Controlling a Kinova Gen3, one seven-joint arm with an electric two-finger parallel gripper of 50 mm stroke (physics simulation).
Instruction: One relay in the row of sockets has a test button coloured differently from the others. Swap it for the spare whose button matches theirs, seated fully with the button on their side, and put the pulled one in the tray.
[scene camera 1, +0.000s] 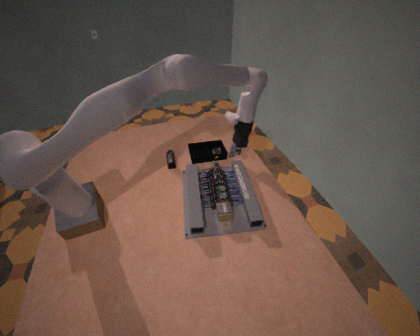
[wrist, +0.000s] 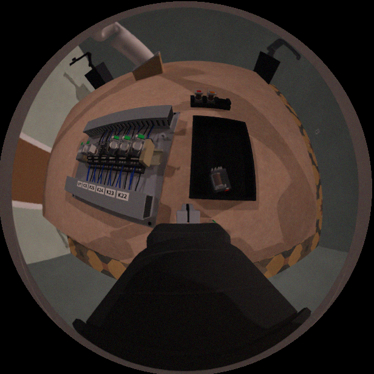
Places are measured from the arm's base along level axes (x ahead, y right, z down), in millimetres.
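Pixels of known places: gripper, between the fingertips: (scene camera 1: 231, 156); arm's base, origin of its link: (scene camera 1: 78, 203).
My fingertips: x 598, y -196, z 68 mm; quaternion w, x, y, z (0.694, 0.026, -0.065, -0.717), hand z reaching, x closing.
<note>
For each thing: its top centre in the pictures, then the offset to it from my fingertips. "pt": a spot on its surface instead.
- black tray, a spot on its surface: (scene camera 1: 199, 152) pt dx -132, dy -81, dz +12 mm
- relay, centre of its top: (scene camera 1: 217, 149) dx -53, dy -54, dz -8 mm
- black spare holder, centre of its top: (scene camera 1: 170, 156) dx -270, dy -22, dz -33 mm
- beige end block, centre of its top: (scene camera 1: 225, 211) dx -129, dy +304, dz -31 mm
My gripper (scene camera 1: 235, 151) (wrist: 187, 209) is shut and empty, beside the black tray (scene camera 1: 199, 152) (wrist: 220, 137). A relay (scene camera 1: 216, 150) (wrist: 220, 180) with a reddish button lies on its side in the tray. A small green spot (wrist: 214, 221) shows just right of the fingers in the wrist view; the rest of that item is hidden by the gripper. In the socket row, three relays (wrist: 137, 146) (wrist: 125, 146) (wrist: 114, 146) have green buttons. Beyond a dark empty socket (wrist: 103, 149) stand further relays (wrist: 92, 149). The black spare holder (scene camera 1: 171, 160) (wrist: 217, 105) carries relays with red (wrist: 199, 94) and orange (wrist: 211, 94) buttons.
Grey wire ducts (scene camera 1: 194, 202) (scene camera 1: 248, 195) (wrist: 132, 117) (wrist: 107, 197) stand along both sides of the sockets on the grey panel. A beige end block (scene camera 1: 225, 212) (wrist: 147, 153) closes the row. The robot's base block (scene camera 1: 80, 221) (wrist: 151, 67) stands on the table farther off.
</note>
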